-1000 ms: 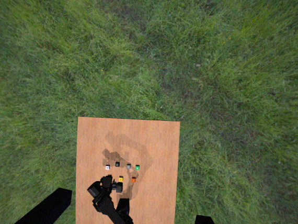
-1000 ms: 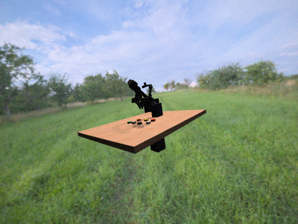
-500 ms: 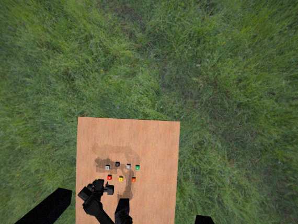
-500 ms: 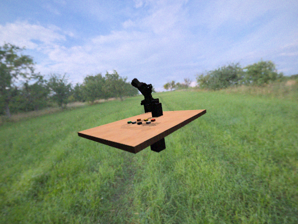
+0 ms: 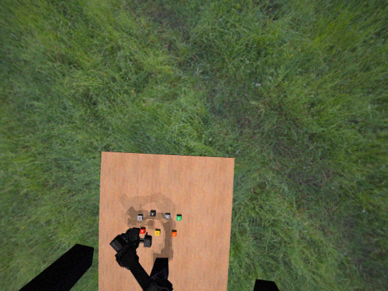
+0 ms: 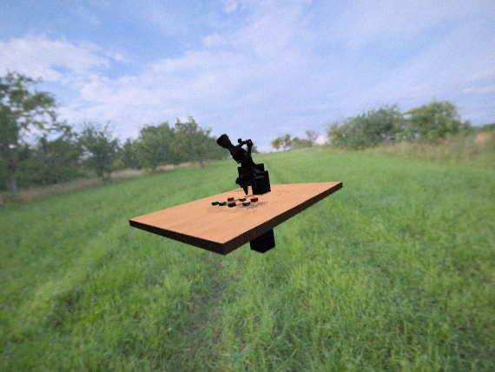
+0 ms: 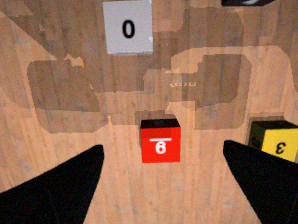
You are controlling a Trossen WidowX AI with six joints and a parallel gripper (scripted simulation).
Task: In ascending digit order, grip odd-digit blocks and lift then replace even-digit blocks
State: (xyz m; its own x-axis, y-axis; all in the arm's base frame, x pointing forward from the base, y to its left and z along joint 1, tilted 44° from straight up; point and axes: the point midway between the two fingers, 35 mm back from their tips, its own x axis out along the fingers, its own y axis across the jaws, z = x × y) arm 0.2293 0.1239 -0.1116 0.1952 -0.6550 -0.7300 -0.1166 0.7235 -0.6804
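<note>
The red block lies 30 mm below my gripper tip and 10 mm behind it. The rest, counted from my gripper tip: yellow block (100 mm to the right, 30 mm below); then black block (120 mm ahead, 50 mm to the right, 30 mm below); then white block (70 mm ahead, 30 mm to the left, 30 mm below).
</note>
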